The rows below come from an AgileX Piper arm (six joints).
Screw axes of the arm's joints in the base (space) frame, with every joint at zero. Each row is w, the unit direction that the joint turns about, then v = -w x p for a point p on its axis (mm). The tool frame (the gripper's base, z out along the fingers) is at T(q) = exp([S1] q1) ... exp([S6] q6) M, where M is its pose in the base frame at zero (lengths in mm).
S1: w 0 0 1 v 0 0 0
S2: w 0 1 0 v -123 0 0
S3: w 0 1 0 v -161.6 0 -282.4
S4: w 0.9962 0 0.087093 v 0 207.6 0
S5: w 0 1 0 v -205.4 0 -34.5
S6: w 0.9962 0 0.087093 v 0 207.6 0
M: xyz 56.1 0 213.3 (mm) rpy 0 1.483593 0 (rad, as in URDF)
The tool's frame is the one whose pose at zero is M.
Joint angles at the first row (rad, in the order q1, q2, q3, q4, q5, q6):
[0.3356 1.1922 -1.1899 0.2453 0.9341 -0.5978]
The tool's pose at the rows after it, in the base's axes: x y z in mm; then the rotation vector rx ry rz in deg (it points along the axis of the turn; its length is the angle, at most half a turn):
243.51 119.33 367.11 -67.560 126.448 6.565
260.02 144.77 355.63 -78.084 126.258 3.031
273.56 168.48 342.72 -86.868 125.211 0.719
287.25 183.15 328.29 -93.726 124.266 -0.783
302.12 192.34 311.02 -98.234 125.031 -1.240
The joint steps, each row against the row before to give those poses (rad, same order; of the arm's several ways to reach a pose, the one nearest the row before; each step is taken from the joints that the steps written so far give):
[0.0769 0.1309 -0.0924 -0.0910 0.0567 -0.0139]
[0.0731 0.1114 -0.0771 -0.0690 0.0466 -0.0333]
[0.0553 0.0992 -0.0657 -0.0405 0.0320 -0.0391]
[0.0199 0.0834 -0.0483 -0.0159 0.0207 -0.0554]
[0.0004 0.0801 -0.0396 -0.0038 0.0178 -0.0382]

